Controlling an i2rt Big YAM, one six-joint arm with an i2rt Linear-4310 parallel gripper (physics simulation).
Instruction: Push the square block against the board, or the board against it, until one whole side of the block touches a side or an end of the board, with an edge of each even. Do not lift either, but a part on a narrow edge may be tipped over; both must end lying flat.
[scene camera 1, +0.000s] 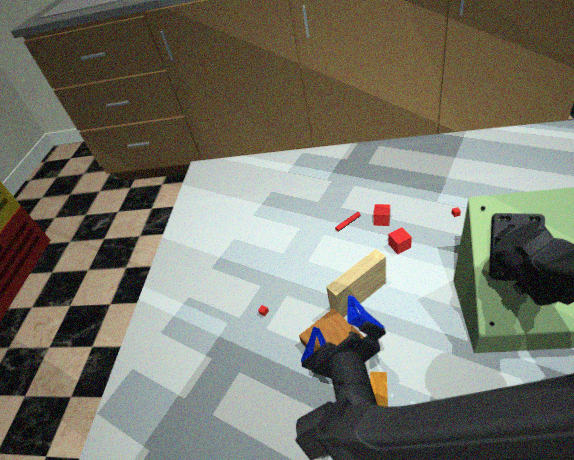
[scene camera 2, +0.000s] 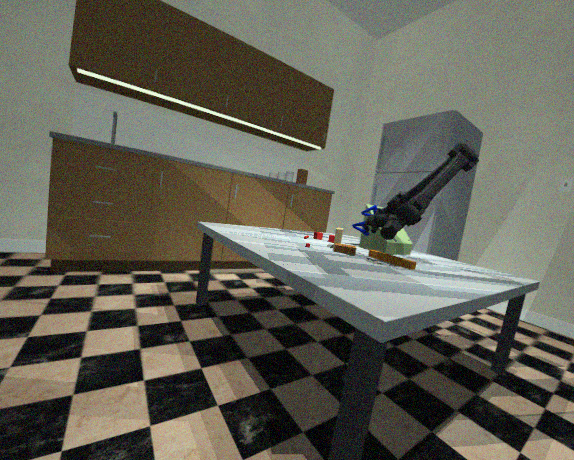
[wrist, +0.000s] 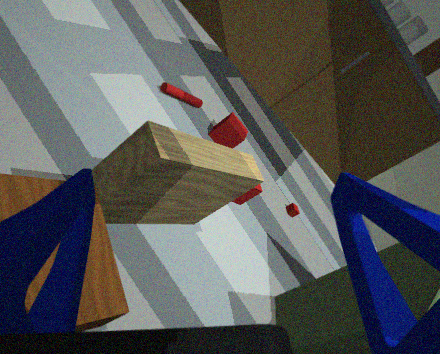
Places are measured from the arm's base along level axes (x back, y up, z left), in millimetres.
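Pixels of known places: gripper, fingertip midpoint: (scene camera 1: 333, 312) (scene camera 2: 357, 219) (wrist: 220, 183); arm's base, origin of the base link: (scene camera 1: 514, 246).
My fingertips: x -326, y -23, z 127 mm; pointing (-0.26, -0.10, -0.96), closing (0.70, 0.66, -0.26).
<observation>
Ahead of a thing's pixels: the offset from my fingertips to its top centre.
The square block {dx -18, dy -129, dz -24 mm} (scene camera 1: 325, 327) (scene camera 2: 345, 249) (wrist: 102, 280), orange-brown wood, lies flat, partly behind a finger in the wrist view. The pale wooden board {dx +36, dy -63, dz -142 mm} (scene camera 1: 357, 280) (scene camera 2: 339, 236) (wrist: 150, 185) stands on a narrow edge just beyond the block in scene camera 1. Its near end is close to the block's corner; whether they touch I cannot tell. My gripper (scene camera 1: 334, 313) (scene camera 2: 358, 219) (wrist: 220, 183) is open and empty, with blue fingers. It is above the table, over the block and the near end of the board in scene camera 1.
An orange bar {dx +76, dy -129, dz +159 mm} (scene camera 1: 379, 387) (scene camera 2: 392, 260) lies partly under the arm in scene camera 1. Beyond the board are a red cube {dx +95, dy -120, dz -388 mm} (scene camera 1: 382, 215) (wrist: 229, 131), another red cube {dx +135, dy -120, dz -295 mm} (scene camera 1: 400, 240) (wrist: 248, 194) and a red rod {dx +5, dy -146, dz -382 mm} (scene camera 1: 348, 221) (wrist: 181, 95). The green base (scene camera 1: 525, 200) stands right.
</observation>
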